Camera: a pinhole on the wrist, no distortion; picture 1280 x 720 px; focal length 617.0 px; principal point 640.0 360.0 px. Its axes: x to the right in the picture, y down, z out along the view. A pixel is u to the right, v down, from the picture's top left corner.
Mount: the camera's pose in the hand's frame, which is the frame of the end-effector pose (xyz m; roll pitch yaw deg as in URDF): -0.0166 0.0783 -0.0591 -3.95 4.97 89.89
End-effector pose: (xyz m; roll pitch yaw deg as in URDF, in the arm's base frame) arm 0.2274 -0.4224 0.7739 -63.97 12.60 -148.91
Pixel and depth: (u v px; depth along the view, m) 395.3 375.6 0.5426
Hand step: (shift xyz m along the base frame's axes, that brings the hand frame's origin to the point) 0.2118 -0.3490 0.3063
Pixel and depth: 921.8 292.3 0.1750
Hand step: 0.1178 -0.1323 -0.1030
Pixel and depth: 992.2 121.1 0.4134
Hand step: 0.1725 -0.4344 -0.1853
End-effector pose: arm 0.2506 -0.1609 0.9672 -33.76 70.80 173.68
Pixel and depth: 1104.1 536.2 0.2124
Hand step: 0.0270 -0.2917 0.0762
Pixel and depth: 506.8 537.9 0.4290
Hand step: -0.2435 -0.1971 0.2564
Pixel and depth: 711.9 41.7 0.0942
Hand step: 0.0026 -0.1026 -0.0318
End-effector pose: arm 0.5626 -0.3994 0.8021 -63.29 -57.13 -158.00
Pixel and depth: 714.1 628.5 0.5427
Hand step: 0.3597 -0.3881 -0.2230
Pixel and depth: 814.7 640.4 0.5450
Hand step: 0.3143 -0.4435 -0.2773
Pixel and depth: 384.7 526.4 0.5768
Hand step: 0.5236 -0.2401 0.0033
